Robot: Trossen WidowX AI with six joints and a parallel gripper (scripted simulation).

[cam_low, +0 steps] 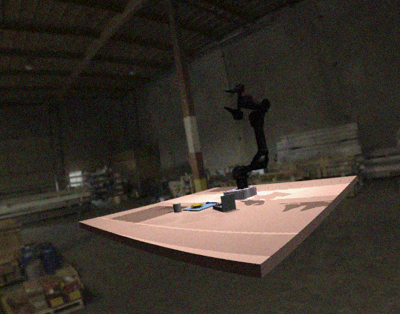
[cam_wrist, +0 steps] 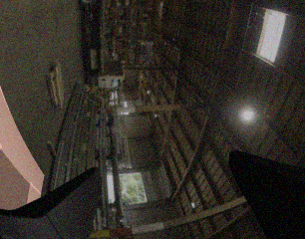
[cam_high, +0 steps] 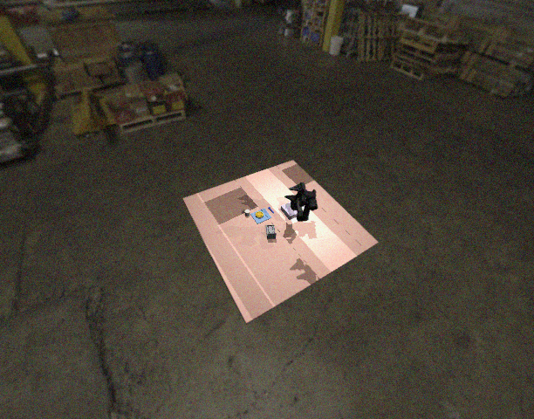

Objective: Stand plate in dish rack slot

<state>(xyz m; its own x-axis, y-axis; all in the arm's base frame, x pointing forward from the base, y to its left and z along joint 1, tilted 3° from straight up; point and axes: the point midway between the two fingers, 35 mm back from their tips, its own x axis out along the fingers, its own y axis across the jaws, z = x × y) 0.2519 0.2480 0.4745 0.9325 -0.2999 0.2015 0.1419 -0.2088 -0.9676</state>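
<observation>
Now: gripper tip 50 mm short of the yellow plate, 300 mm to the left of it and 530 mm above it. Also, from my gripper tip: dish rack (40 mm ahead, 90 mm to the right, 530 mm below); blue spoon (80 mm behind, 320 mm to the right, 550 mm below); blue mat (40 mm ahead, 290 mm to the right, 550 mm below).
</observation>
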